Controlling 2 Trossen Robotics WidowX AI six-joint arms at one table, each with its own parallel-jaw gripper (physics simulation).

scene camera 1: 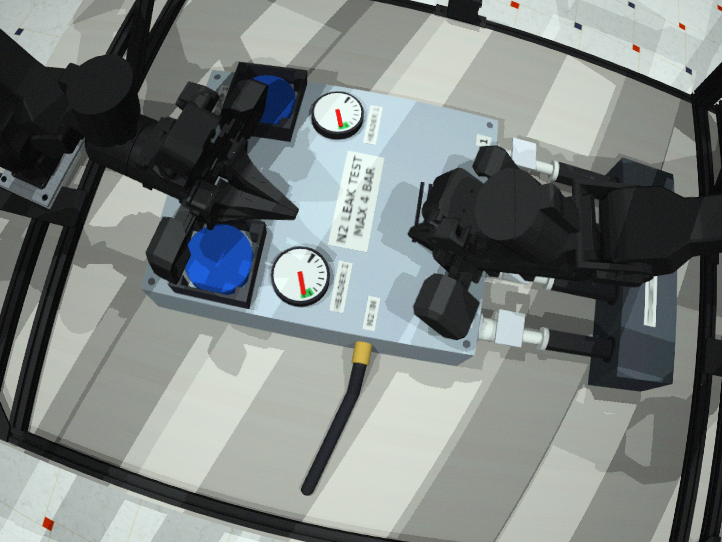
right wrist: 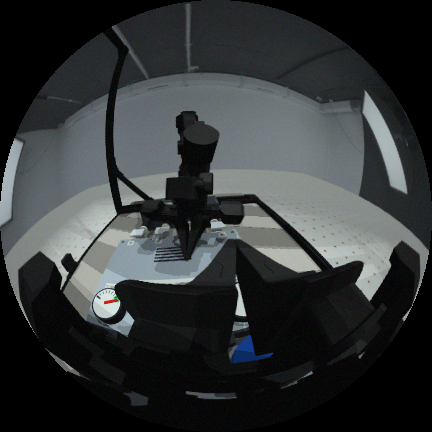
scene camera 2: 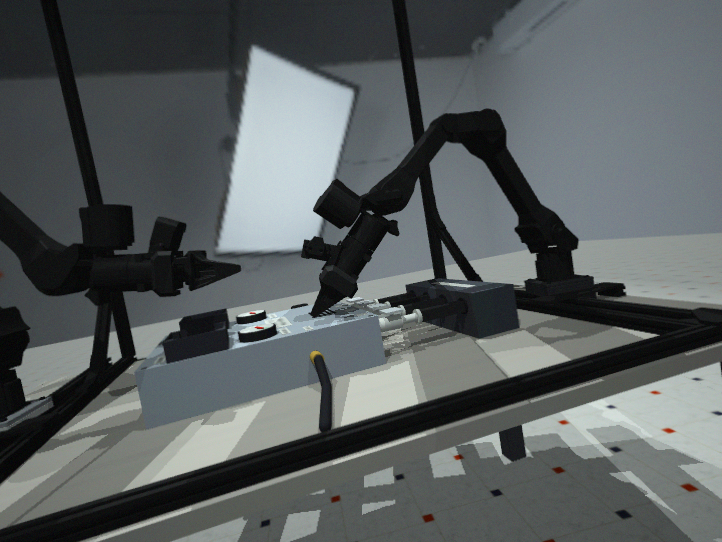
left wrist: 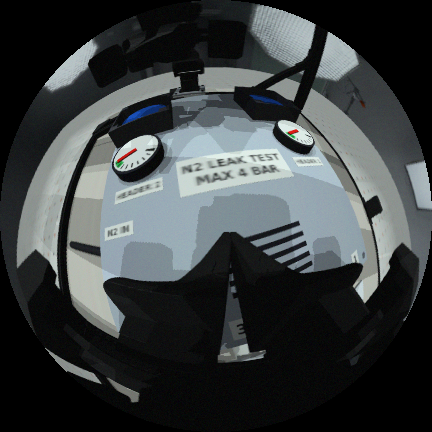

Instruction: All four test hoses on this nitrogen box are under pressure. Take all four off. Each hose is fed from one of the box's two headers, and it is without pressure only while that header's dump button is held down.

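Frame: origin at the left arm's base, x ahead, y left, z up, level; centimetres.
Seen in the pictures: left gripper, fingertip midpoint: (scene camera 1: 410,233) (right wrist: 186,259) (scene camera 2: 312,316) (left wrist: 228,237); right gripper, fingertip midpoint: (scene camera 1: 296,214) (right wrist: 232,244) (scene camera 2: 240,268) (left wrist: 130,55); left arm's base, origin of the base link: (scene camera 2: 556,278); right arm's base, origin of the base link: (scene camera 1: 38,161) (left wrist: 189,88).
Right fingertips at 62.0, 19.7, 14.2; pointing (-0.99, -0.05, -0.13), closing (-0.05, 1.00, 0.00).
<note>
Pixels of each thing's top centre, then the offset from my right fingertips to it, as dx, dy, dz. "pt": a spot on its surface instead.
- header 2 button, middle of its top: (scene camera 1: 217,257) (right wrist: 269,356) (left wrist: 142,115) +7.1, +4.2, -9.4
- header 1 button, middle of its top: (scene camera 1: 263,99) (left wrist: 265,101) +11.6, -14.3, -9.4
- Hose 1's white connector, middle of its top: (scene camera 1: 524,153) (left wrist: 356,296) (right wrist: 136,231) -17.8, -22.6, -11.3
- hose 4's white connector, middle of its top: (scene camera 1: 510,328) (scene camera 2: 390,309) (right wrist: 216,224) -22.9, -2.2, -11.3
- header 1 gauge, surface spot: (scene camera 1: 337,114) (left wrist: 293,129) pt +3.2, -15.9, -9.4
- header 2 gauge, surface spot: (scene camera 1: 300,275) (left wrist: 132,150) pt -1.3, +2.3, -9.4
- dark hose block, surface spot: (scene camera 1: 644,361) pt -40.4, -5.2, -11.0
- black supply hose, surface spot: (scene camera 1: 332,437) (scene camera 2: 325,397) pt -10.7, +15.2, -17.6
My left gripper (scene camera 1: 414,233) (scene camera 2: 314,315) (left wrist: 228,237) (right wrist: 186,259) is shut and empty, its tips pointing down low at the box top beside the black slots. My right gripper (scene camera 1: 296,213) (scene camera 2: 239,268) (right wrist: 232,244) is shut and empty, above the box (scene camera 1: 431,134) (scene camera 2: 250,373). The header 2 button (scene camera 1: 219,258) is blue, as is the header 1 button (scene camera 1: 279,99), partly hidden by my right arm. Hose 1's white connector (scene camera 1: 523,152) and hose 4's white connector (scene camera 1: 509,327) are at their ports. Hoses 2 and 3 are mostly hidden under my left arm in scene camera 1.
Needles of the header 1 gauge (scene camera 1: 337,114) (left wrist: 294,135) and header 2 gauge (scene camera 1: 300,275) (left wrist: 137,156) point near the green marks. The dark hose block (scene camera 1: 644,361) (scene camera 2: 495,309) stands right of the box. A black supply hose (scene camera 1: 332,437) (scene camera 2: 326,399) leaves the box's near side.
</note>
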